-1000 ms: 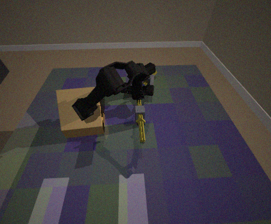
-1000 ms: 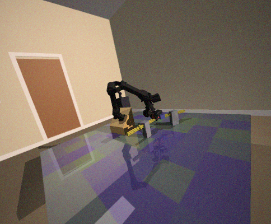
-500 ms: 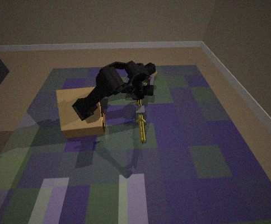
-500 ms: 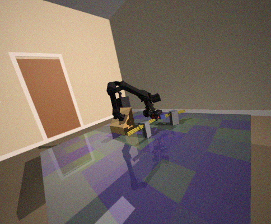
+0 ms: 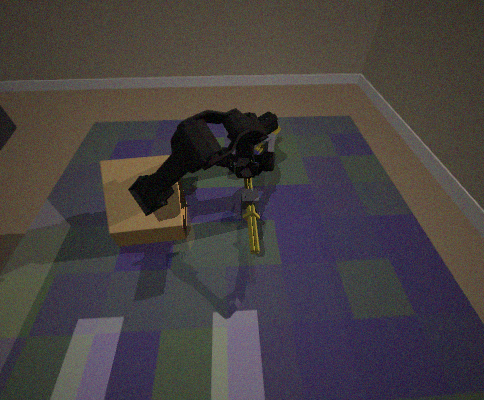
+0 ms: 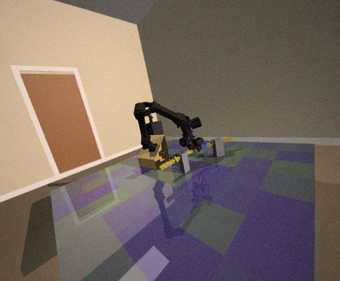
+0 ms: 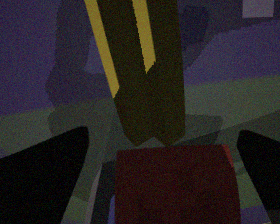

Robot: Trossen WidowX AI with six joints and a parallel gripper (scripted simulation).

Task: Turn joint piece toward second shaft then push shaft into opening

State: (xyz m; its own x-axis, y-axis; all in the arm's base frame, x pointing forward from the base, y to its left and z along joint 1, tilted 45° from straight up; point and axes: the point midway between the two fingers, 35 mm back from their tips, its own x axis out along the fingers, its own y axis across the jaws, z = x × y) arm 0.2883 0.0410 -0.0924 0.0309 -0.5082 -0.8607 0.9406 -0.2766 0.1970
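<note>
Right now the dark red joint piece is 10 mm to the left of my gripper tip and 30 mm above it.
</note>
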